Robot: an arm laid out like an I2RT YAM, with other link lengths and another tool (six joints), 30 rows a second.
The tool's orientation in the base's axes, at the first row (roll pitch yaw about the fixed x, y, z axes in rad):
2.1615, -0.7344, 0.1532
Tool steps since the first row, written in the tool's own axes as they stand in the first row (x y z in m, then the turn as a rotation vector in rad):
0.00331, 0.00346, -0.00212, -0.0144, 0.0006, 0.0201
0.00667, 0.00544, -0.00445, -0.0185, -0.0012, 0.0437
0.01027, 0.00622, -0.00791, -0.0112, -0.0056, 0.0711
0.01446, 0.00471, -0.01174, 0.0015, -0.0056, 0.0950
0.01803, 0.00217, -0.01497, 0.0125, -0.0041, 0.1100
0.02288, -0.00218, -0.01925, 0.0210, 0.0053, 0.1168
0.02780, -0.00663, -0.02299, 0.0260, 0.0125, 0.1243
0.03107, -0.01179, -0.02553, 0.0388, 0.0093, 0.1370
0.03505, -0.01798, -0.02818, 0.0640, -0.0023, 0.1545
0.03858, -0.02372, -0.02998, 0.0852, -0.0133, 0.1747
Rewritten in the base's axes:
-0.00023, -0.00020, 0.00523, -0.0009, -0.0174, -0.0176
0.00016, 0.00070, 0.00966, 0.0086, -0.0347, -0.0312
0.00072, 0.00325, 0.01399, 0.0296, -0.0520, -0.0403
0.00260, 0.00761, 0.01745, 0.0508, -0.0688, -0.0417
0.00480, 0.01210, 0.01961, 0.0656, -0.0800, -0.0396
0.00826, 0.01868, 0.02195, 0.0708, -0.0902, -0.0309
0.01208, 0.02492, 0.02405, 0.0749, -0.0999, -0.0263
0.01562, 0.03051, 0.02411, 0.0920, -0.1062, -0.0249
0.02011, 0.03692, 0.02405, 0.1246, -0.1093, -0.0224
0.02447, 0.04234, 0.02362, 0.1553, -0.1153, -0.0233

